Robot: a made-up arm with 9 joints.
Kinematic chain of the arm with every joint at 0, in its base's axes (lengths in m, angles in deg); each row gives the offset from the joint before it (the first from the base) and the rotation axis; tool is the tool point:
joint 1: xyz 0 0 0.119 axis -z
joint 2: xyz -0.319 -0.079 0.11 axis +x
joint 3: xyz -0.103 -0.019 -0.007 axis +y
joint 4: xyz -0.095 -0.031 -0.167 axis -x
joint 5: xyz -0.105 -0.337 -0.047 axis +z
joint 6: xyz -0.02 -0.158 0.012 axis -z
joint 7: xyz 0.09 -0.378 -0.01 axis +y
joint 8: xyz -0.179 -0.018 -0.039 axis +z
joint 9: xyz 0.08 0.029 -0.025 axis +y
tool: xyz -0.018 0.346 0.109
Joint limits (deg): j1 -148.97..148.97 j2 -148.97..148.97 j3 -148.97..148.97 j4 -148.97..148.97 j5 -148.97..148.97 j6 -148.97..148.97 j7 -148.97..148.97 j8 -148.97..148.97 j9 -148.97..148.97
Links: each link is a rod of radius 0.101 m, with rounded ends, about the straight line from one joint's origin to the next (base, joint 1, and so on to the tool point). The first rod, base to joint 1, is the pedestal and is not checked.
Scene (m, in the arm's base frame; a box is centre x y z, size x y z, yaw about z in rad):
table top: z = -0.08
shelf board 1: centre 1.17 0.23 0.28 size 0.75 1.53 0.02 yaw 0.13
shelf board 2: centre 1.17 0.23 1 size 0.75 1.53 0.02 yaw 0.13
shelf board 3: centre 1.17 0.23 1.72 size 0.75 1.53 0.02 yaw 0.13
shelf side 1: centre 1.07 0.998 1 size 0.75 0.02 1.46 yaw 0.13
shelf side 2: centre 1.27 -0.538 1 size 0.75 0.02 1.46 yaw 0.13
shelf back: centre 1.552 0.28 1 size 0.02 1.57 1.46 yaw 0.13
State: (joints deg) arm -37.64 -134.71 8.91 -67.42 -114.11 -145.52 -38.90 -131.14 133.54
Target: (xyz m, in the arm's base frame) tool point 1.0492 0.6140 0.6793
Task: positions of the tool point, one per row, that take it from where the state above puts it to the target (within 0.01 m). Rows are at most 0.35 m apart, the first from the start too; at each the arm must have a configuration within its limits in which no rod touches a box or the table.
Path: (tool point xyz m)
1: 0.3564 -0.5674 1.0379
2: 0.5076 -0.3362 0.9576
3: 0.5428 -0.0951 0.8732
4: 0.4816 0.1084 0.7897
5: 0.6871 0.2588 0.8256
6: 0.8860 0.4309 0.7897
7: 1.0493 0.6139 0.6792

